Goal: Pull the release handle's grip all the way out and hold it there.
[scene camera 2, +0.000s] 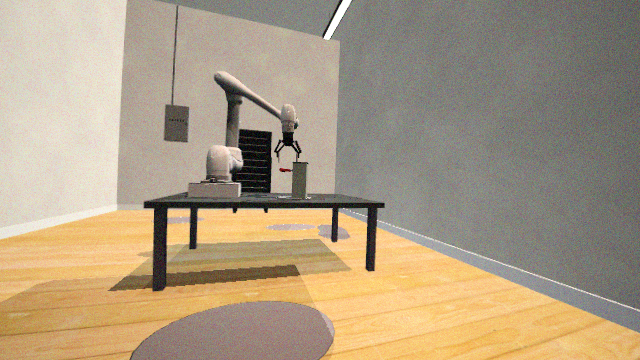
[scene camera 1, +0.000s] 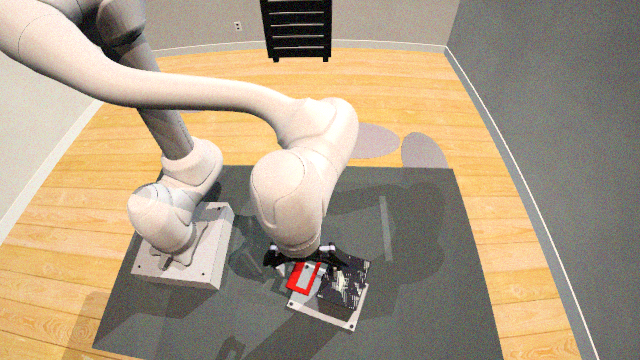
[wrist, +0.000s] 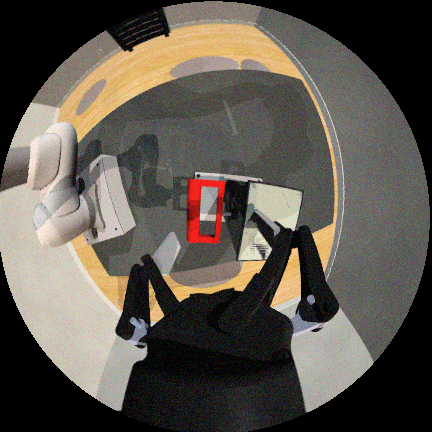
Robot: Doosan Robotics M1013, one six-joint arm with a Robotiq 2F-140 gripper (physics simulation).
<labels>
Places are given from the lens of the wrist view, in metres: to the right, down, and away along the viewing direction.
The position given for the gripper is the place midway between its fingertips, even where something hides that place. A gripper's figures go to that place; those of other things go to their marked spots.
gripper (wrist: 214,230): 0.00, 0.02, 0.19
red release handle grip (wrist: 193,185): -0.04, -0.06, 0.21
</labels>
